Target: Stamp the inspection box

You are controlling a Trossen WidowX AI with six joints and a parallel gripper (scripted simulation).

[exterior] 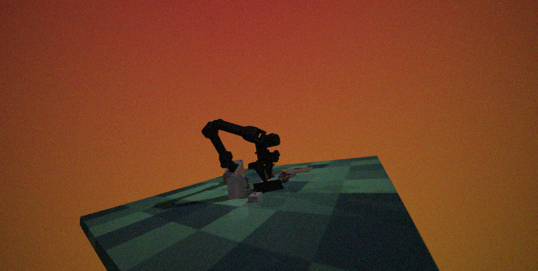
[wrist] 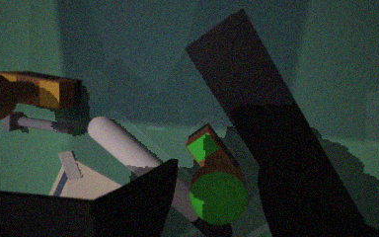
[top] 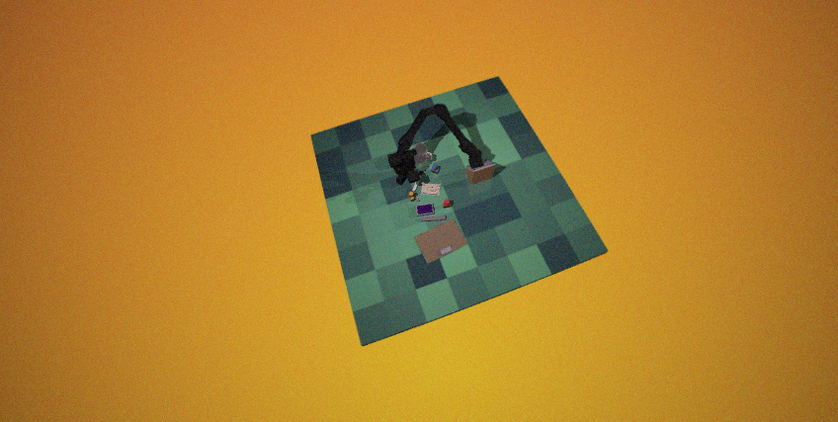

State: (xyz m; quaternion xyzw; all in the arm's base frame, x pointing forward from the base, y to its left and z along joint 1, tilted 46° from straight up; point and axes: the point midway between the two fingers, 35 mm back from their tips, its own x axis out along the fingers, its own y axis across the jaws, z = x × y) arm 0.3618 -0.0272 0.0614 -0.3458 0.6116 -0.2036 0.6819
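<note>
Right now my gripper tip is 2 cm above the green-knobbed stamp. From my gripper tip the other things lie so: orange-knobbed stamp: 12 cm to the left, 2 cm below, 2 cm ahead; white marker: 4 cm behind, 3 cm below, 2 cm to the left; dark block: 3 cm to the right, 3 cm ahead, 2 cm below.
</note>
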